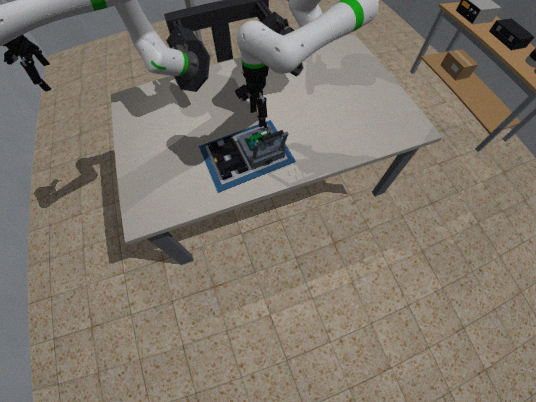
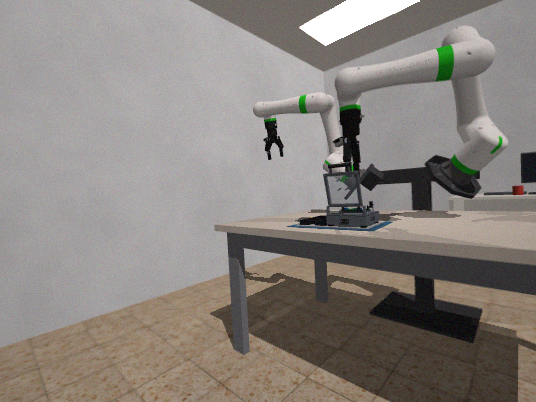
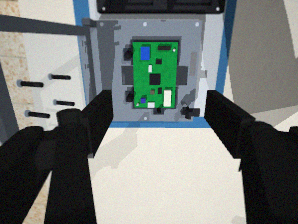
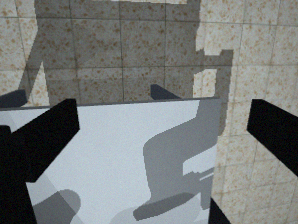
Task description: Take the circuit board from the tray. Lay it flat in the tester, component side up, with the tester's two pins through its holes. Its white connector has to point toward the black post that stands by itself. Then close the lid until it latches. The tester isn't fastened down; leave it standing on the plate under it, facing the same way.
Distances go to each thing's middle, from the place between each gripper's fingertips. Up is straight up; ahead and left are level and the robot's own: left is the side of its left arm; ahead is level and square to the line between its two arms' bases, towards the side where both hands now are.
I see the clear lid [image 2: 343,189] 120 mm ahead of my left hand, 30 mm to the left of it and 60 mm below it. From my left hand the other things lie so: black tray [image 1: 237,160] (30 mm ahead, 170 mm to the right, 230 mm below); green circuit board [image 3: 154,64] (170 mm below).
Right now the black tray is 720 mm to the left of my right hand [image 1: 47,77], 420 mm below it and 320 mm ahead of it. The rest, counted from my right hand: green circuit board: 890 mm to the left, 370 mm below, 290 mm ahead; then clear lid: 920 mm to the left, 410 mm ahead, 260 mm below.
